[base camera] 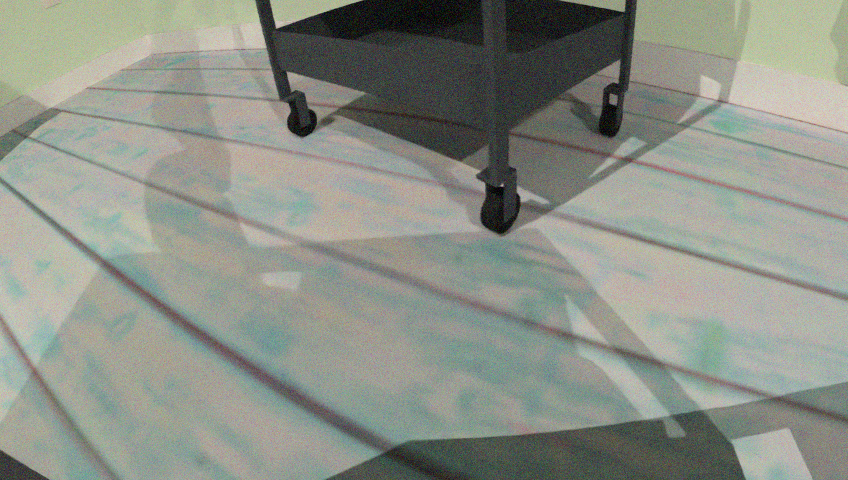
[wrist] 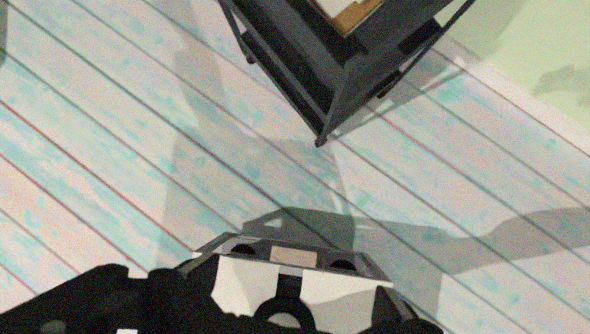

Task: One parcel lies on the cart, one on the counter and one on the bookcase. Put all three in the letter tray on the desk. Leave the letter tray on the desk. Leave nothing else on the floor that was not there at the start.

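Frame: origin at the arm's base, x ahead, y down, z left, level; metres.
Seen in the pictures: gripper, fingertip midpoint: (wrist: pixel 293 287).
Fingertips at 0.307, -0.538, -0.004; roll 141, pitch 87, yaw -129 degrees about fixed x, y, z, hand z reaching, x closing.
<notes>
A point is followed by its place in that frame, as x, y, z.
The dark grey cart (base camera: pixel 498 107) @(0.499, 0.232, -0.039) (wrist: pixel 335 100) @(0.498, -0.251, -0.033) stands on the floor. Its lowest shelf and three wheels show in the base camera view, and its near corner shows from above in the wrist view. No parcel can be made out on the part of the cart in view. My gripper (wrist: pixel 293 287) @(0.307, -0.538, -0.004) is open at the bottom of the wrist view, its dark fingers apart, well short of the cart. The pale panel with a dark ring between the fingers looks like part of my own base beyond them. The counter, the bookcase, the desk and the letter tray do not show.
A white sheet-like thing with a brown edge (wrist: pixel 356 17) @(0.622, -0.276, -0.045) lies on the cart's top shelf, cut off by the frame. Pale green walls (base camera: pixel 77 29) @(1.633, 0.171, 1.418) (wrist: pixel 555 45) @(0.846, 0.103, -0.652) stand behind the cart. Shadows fall across the planked floor.
</notes>
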